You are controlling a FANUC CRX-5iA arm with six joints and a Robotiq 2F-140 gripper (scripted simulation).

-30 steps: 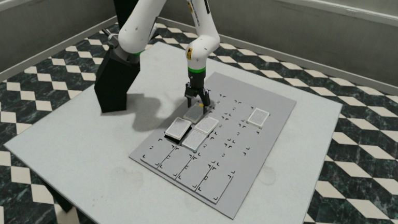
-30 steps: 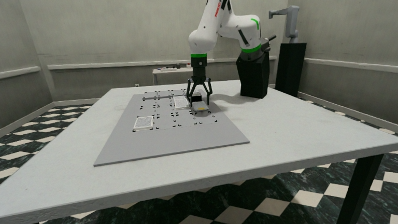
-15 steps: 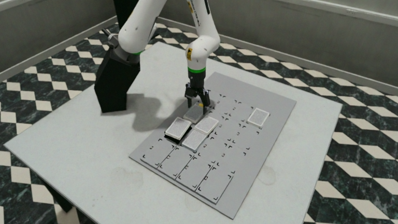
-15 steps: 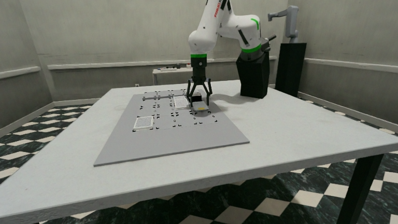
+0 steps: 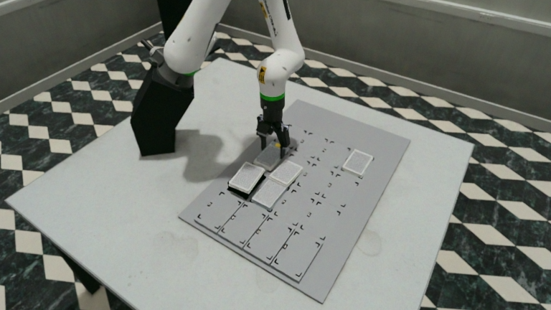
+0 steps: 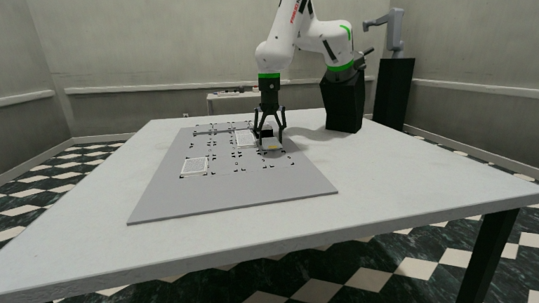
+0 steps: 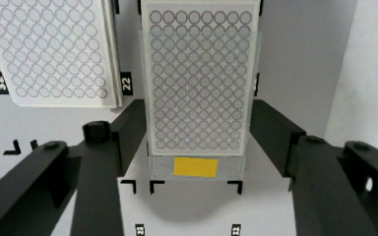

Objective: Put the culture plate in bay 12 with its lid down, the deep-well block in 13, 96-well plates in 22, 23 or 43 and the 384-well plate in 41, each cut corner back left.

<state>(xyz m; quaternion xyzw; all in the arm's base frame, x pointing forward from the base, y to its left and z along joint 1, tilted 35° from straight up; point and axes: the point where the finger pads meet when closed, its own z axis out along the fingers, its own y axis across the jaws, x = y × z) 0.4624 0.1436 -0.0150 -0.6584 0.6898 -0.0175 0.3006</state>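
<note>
Right now the lid is 20 mm below my hand. Round my hand: 384-well plate 310 mm ahead, 160 mm to the left, 30 mm below; black deep-well block 10 mm ahead, 190 mm to the right, 20 mm below.
</note>
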